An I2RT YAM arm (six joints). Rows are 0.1 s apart.
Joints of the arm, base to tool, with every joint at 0 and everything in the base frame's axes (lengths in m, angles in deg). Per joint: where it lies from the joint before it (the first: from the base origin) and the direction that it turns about. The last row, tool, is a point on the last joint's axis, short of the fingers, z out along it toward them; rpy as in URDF.
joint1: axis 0 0 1 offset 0 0 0.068
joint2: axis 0 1 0 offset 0.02 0.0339 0.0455
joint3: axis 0 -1 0 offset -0.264 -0.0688 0
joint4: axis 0 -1 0 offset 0.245 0.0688 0.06
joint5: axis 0 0 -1 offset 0.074 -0.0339 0.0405
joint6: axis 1 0 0 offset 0.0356 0 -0.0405
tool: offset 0 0 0 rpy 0 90 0
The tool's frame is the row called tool.
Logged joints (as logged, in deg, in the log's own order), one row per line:
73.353 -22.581 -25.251 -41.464 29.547 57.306
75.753 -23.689 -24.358 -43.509 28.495 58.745
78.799 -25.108 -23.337 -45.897 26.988 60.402
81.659 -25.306 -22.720 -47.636 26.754 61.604
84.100 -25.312 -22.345 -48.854 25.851 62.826
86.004 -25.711 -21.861 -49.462 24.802 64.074
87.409 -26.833 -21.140 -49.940 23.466 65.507
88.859 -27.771 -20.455 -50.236 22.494 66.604
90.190 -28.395 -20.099 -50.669 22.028 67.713
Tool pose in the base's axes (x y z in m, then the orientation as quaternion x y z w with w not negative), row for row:
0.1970 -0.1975 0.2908 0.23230 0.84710 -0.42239 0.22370
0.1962 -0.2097 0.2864 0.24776 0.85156 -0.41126 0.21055
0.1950 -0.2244 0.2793 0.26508 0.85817 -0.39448 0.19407
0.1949 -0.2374 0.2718 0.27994 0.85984 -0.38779 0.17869
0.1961 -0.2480 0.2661 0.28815 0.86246 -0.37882 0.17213
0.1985 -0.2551 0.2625 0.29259 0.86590 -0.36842 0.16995
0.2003 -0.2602 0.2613 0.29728 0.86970 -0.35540 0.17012
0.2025 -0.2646 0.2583 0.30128 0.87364 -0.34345 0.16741
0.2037 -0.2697 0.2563 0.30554 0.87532 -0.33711 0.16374
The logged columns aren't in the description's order. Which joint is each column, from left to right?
Columns, left to right: joint2, joint4, joint6, joint1, joint5, joint3.
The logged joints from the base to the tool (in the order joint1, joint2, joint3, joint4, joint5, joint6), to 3 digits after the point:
-41.464 73.353 57.306 -22.581 29.547 -25.251
-43.509 75.753 58.745 -23.689 28.495 -24.358
-45.897 78.799 60.402 -25.108 26.988 -23.337
-47.636 81.659 61.604 -25.306 26.754 -22.720
-48.854 84.100 62.826 -25.312 25.851 -22.345
-49.462 86.004 64.074 -25.711 24.802 -21.861
-49.940 87.409 65.507 -26.833 23.466 -21.140
-50.236 88.859 66.604 -27.771 22.494 -20.455
-50.669 90.190 67.713 -28.395 22.028 -20.099

